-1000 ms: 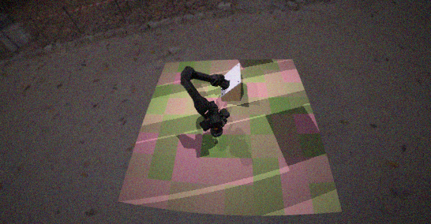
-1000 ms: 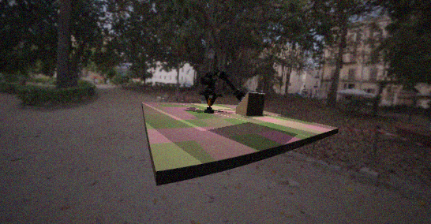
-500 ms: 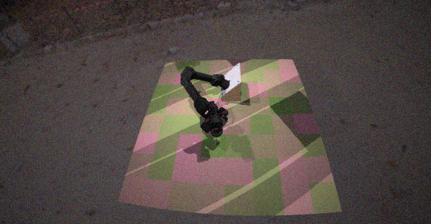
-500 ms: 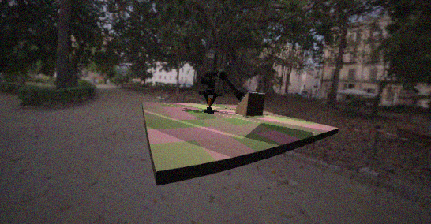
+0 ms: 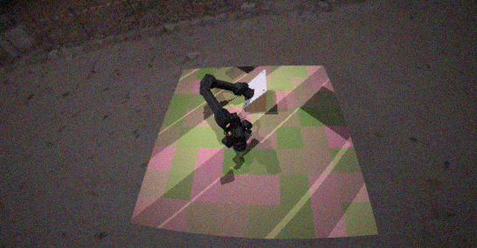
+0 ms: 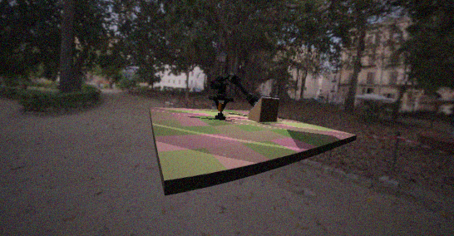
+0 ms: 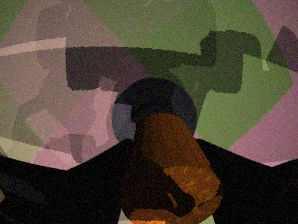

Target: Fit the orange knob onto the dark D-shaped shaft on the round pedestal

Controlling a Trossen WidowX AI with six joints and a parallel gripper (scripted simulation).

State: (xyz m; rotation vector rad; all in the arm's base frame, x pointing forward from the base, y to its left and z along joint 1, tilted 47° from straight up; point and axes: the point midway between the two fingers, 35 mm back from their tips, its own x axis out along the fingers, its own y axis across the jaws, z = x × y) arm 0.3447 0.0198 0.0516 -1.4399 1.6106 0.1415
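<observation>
Right now the round dark pedestal is 10 mm behind my gripper tip and 40 mm below it. Round my gripper tip: orange knob: 20 mm above.
</observation>
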